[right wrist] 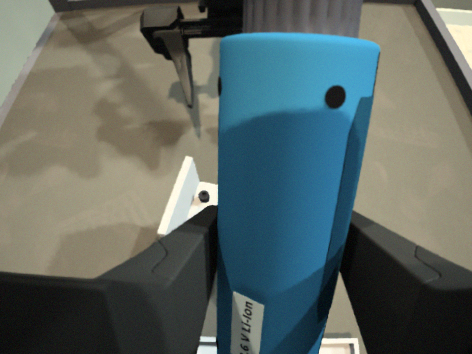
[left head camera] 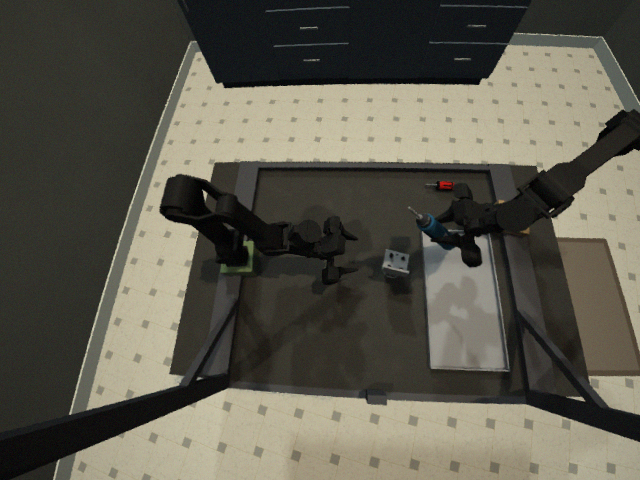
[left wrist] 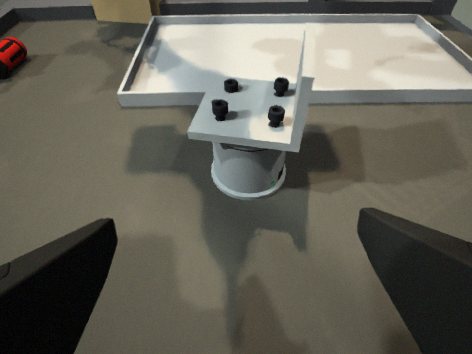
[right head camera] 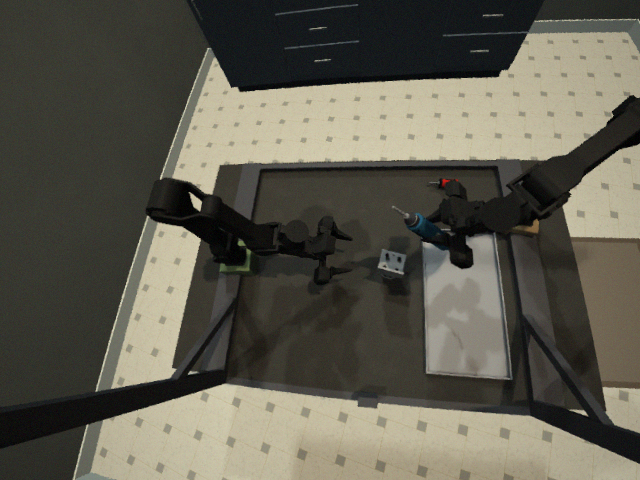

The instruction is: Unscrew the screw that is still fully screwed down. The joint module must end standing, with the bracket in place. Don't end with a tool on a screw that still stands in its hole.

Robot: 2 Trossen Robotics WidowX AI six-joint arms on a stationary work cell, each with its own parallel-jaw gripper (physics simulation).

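Seen in the pictures: left gripper, fingertip midpoint: [left head camera: 357, 254] [left wrist: 238, 224] [right head camera: 351, 254]; right gripper, fingertip midpoint: [right wrist: 276, 217] [left head camera: 430, 231] [right head camera: 421, 231]; left arm's base, link origin: [left head camera: 237, 256] [right head camera: 235, 255].
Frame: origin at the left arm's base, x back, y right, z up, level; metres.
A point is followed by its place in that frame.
Note:
The grey joint module [left wrist: 248, 172] @(x -0.453, y 0.035, z -0.032 m) stands upright with the white bracket [left head camera: 397, 263] @(x -0.487, y 0.042, z 0.005 m) [right head camera: 392, 262] @(x -0.484, y 0.037, z 0.005 m) [left wrist: 247, 107] @(x -0.480, y 0.037, z 0.005 m) [right wrist: 176, 202] @(x -0.481, y 0.069, z 0.048 m) on top. In the left wrist view, the far-left screw [left wrist: 230, 85] @(x -0.499, y 0.027, z 0.011 m) sits low on the plate; the near-left screw [left wrist: 219, 109] @(x -0.465, y 0.017, z 0.015 m), near-right screw [left wrist: 276, 115] @(x -0.455, y 0.051, z 0.015 m) and far-right screw [left wrist: 281, 86] @(x -0.488, y 0.061, z 0.014 m) stand raised with shafts showing. My right gripper [left head camera: 438, 228] @(x -0.539, y 0.007, z 0.159 m) [right head camera: 429, 228] @(x -0.539, y 0.007, z 0.159 m) [right wrist: 276, 217] @(x -0.539, y 0.007, z 0.159 m) is shut on the blue electric screwdriver [left head camera: 432, 227] @(x -0.524, y 0.019, z 0.217 m) [right head camera: 421, 226] @(x -0.526, y 0.018, z 0.217 m) [right wrist: 285, 150] @(x -0.542, y 0.009, z 0.207 m), held raised and tilted, its bit towards the upper left in the head views. My left gripper [left head camera: 356, 254] @(x -0.370, y 0.018, z 0.031 m) [right head camera: 351, 254] @(x -0.370, y 0.018, z 0.031 m) [left wrist: 238, 224] @(x -0.370, y 0.018, z 0.031 m) is open and empty, left of the module.
A red screwdriver [left head camera: 445, 185] @(x -0.694, y -0.238, z -0.034 m) [right head camera: 445, 182] [left wrist: 13, 51] @(x -0.699, y -0.230, z -0.040 m) lies near the table's back edge. A white tray [left head camera: 427, 330] @(x -0.564, y 0.232, z -0.049 m) [right head camera: 424, 320] @(x -0.568, y 0.196, z -0.051 m) [left wrist: 360, 96] @(x -0.571, y 0.173, z -0.053 m) lies right of the module in the head views, partly under the right gripper. A green block [left head camera: 248, 266] @(x -0.039, y 0.034, z 0.000 m) is under the left arm.

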